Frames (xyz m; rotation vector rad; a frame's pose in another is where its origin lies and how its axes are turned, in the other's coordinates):
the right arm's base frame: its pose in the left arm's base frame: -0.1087 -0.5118 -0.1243 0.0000 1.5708 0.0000
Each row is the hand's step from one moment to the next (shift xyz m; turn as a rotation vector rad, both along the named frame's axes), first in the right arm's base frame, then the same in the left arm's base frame.
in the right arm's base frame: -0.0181 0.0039 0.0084 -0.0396 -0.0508 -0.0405
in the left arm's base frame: 0.0084 0.0039 0.0181 -0.0405 -0.0508 0.0396
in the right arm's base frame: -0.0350 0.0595 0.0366 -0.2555 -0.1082 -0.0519
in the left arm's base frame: 0.0366 0.0595 0.0350 -0.0519 -0.1082 0.2555
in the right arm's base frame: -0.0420 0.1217 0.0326 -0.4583 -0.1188 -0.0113
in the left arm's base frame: 0.0326 0.1217 0.0420 -0.0113 -0.1188 0.4583
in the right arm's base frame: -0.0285 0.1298 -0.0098 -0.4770 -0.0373 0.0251
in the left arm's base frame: -0.0098 0.1298 0.0285 0.0251 -0.0373 0.4770
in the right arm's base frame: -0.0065 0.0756 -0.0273 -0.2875 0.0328 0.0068
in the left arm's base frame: -0.0273 0.0756 0.0065 0.0068 0.0328 0.2875
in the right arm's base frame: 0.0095 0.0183 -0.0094 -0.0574 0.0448 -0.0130
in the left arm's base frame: -0.0094 0.0183 -0.0095 -0.0130 0.0448 0.0574
